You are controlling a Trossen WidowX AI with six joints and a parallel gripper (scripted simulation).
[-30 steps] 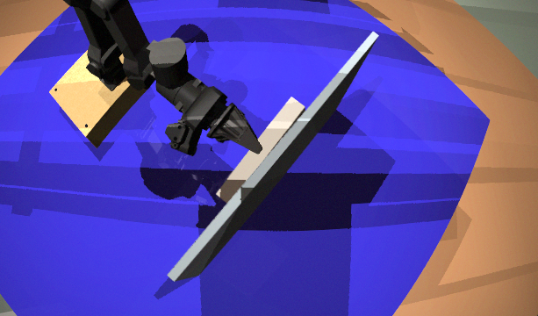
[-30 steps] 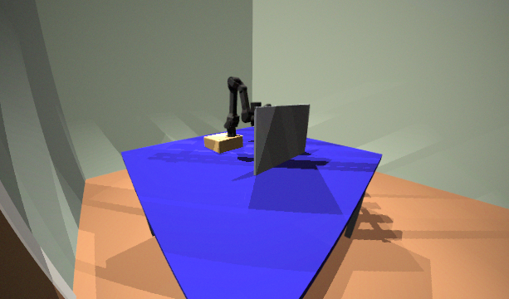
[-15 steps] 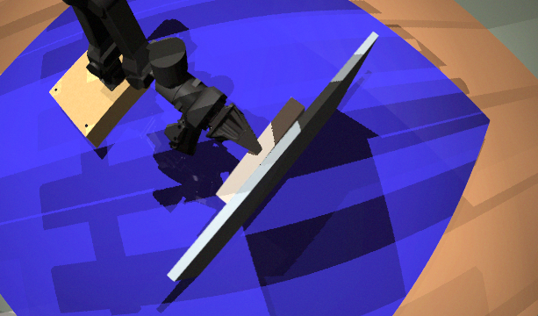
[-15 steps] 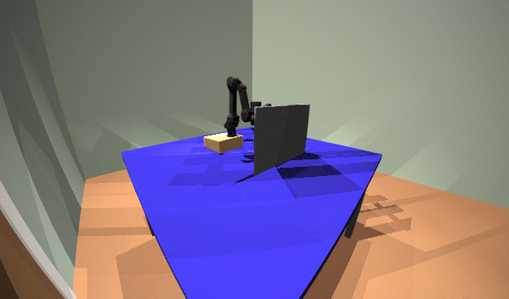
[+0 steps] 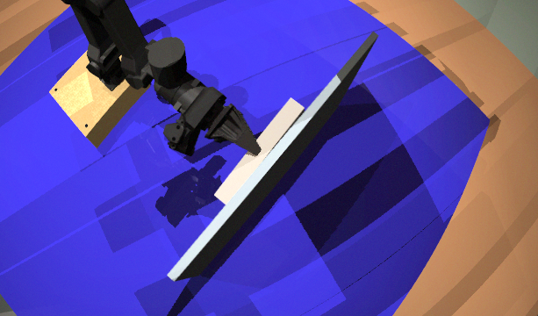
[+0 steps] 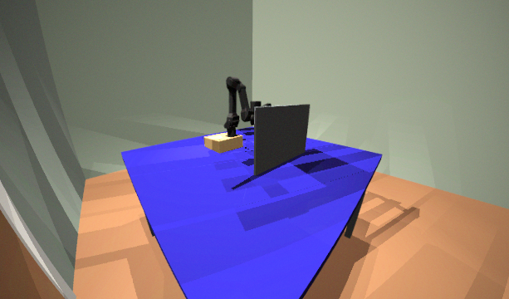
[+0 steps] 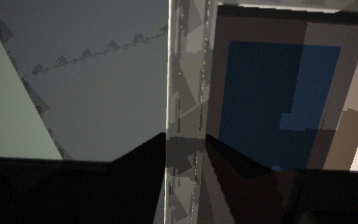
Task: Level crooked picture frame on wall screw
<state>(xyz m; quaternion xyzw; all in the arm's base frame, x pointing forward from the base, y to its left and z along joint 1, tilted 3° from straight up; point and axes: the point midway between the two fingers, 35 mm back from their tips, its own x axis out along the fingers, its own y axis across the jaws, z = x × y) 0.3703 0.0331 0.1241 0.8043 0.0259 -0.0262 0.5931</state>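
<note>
The picture frame lies 2 cm to the left of my gripper tip and 5 cm below it. From my gripper tip the other things lie so: grey wall panel (2 cm ahead, 2 cm to the left, 6 cm below).
</note>
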